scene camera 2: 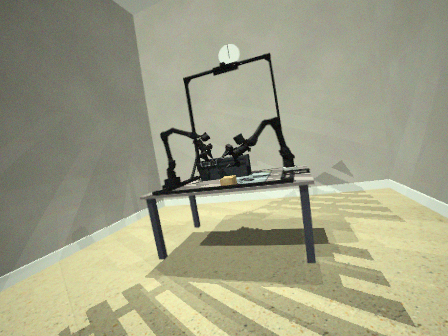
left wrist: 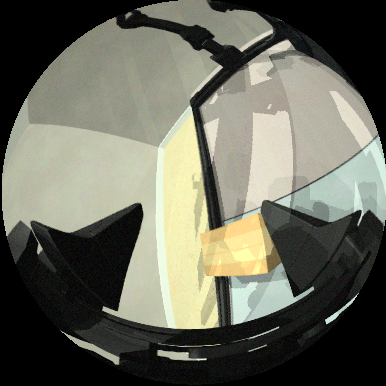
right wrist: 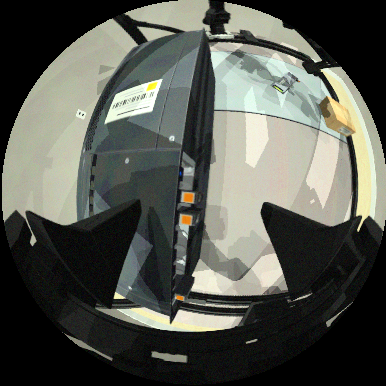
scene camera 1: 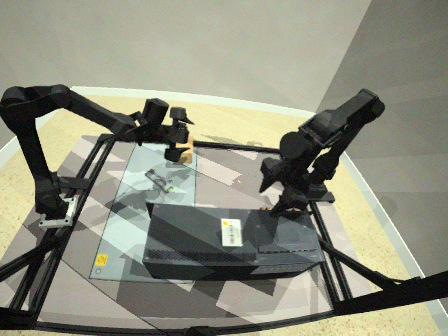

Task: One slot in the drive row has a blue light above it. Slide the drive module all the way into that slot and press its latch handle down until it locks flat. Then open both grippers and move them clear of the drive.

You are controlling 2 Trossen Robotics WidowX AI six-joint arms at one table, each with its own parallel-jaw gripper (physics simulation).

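Observation:
There's a tan cardboard box point(left wrist: 244, 247), and you'd also find the tan cardboard box in the right wrist view point(right wrist: 336, 116). My right gripper point(scene camera 1: 264, 203) is open and holds nothing, and the right wrist view point(right wrist: 203, 207) shows my right gripper too. I can see my left gripper point(scene camera 1: 192, 136) as well, and my left gripper is also there in the left wrist view point(left wrist: 203, 207).

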